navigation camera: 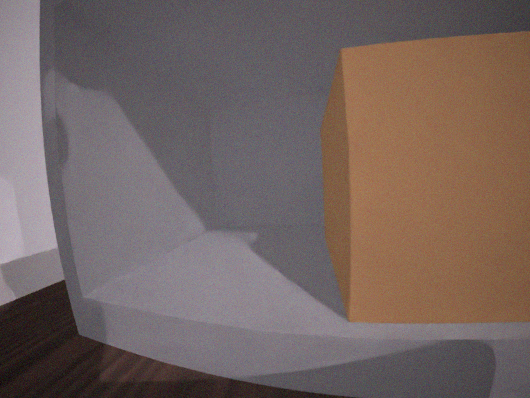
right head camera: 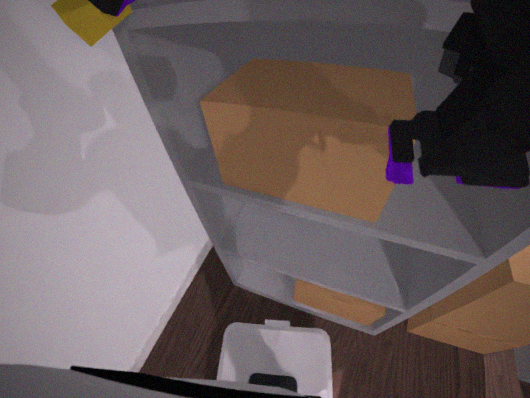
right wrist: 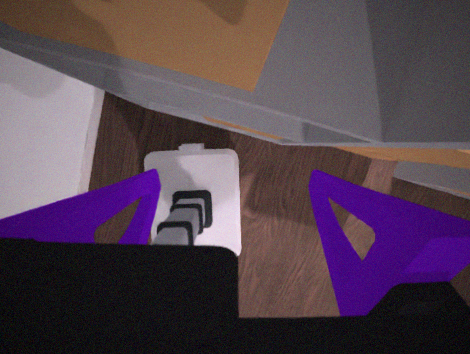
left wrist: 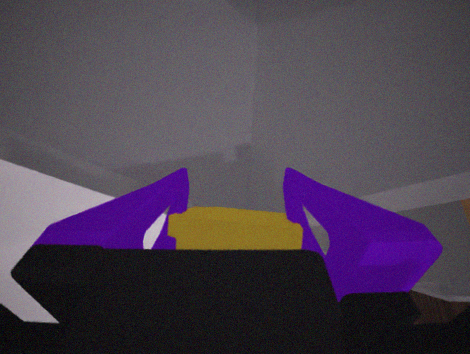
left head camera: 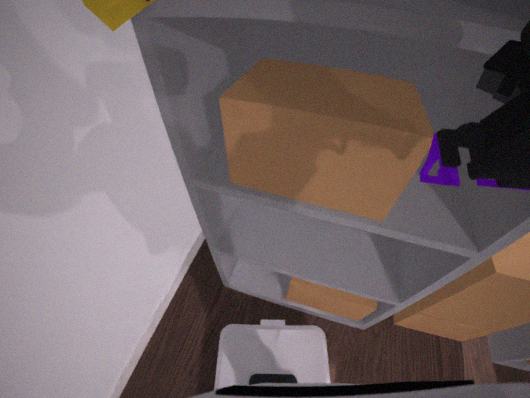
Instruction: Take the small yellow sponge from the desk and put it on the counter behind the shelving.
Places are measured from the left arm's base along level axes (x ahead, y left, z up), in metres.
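Pixels of known places: left gripper, between the fingertips: [left wrist: 236, 177]; right gripper, between the fingertips: [right head camera: 422, 176] [right wrist: 234, 178] [left head camera: 449, 179].
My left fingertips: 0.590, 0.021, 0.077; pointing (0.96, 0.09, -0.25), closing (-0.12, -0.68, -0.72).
Note:
For each thing: its top centre in the pictures, then the offset to it from my left fingertips, as dx, dy, dz. Level surfaces: height alone.
- yellow sponge, centre of its top: [left wrist: 145, 296] -0.056, +0.036, +0.029
- large cardboard box, centre of its top: [right head camera: 313, 82] [left head camera: 329, 86] +0.055, -0.346, -0.226
- smaller box, centre of its top: [navigation camera: 467, 95] [right head camera: 344, 273] [left head camera: 337, 270] -0.016, -0.582, -1.140
- dark wooden floor, height of its surface: dz -1.487
The yellow sponge [left head camera: 114, 14] [right head camera: 90, 25] [left wrist: 235, 229] shows at the top left corner of both head views and between the fingers in the left wrist view. My left gripper [left wrist: 236, 177] is shut on it and holds it up in the air. My right gripper [right wrist: 234, 178] is open, with its purple fingers wide apart over the robot's white base and the floor. The grey shelving [left head camera: 300, 205] [right head camera: 310, 212] [navigation camera: 200, 310] stands close in front. The desk and the counter do not show in these views.
A large cardboard box [left head camera: 320, 145] [right head camera: 300, 145] [navigation camera: 440, 185] sits in the shelving, with a smaller box [left head camera: 330, 299] [right head camera: 337, 301] low down. Another box [left head camera: 460, 305] [right head camera: 475, 310] is at the right. A white wall [left head camera: 75, 225] [right head camera: 75, 250] runs along the left, beside dark wooden floor [left head camera: 170, 325].

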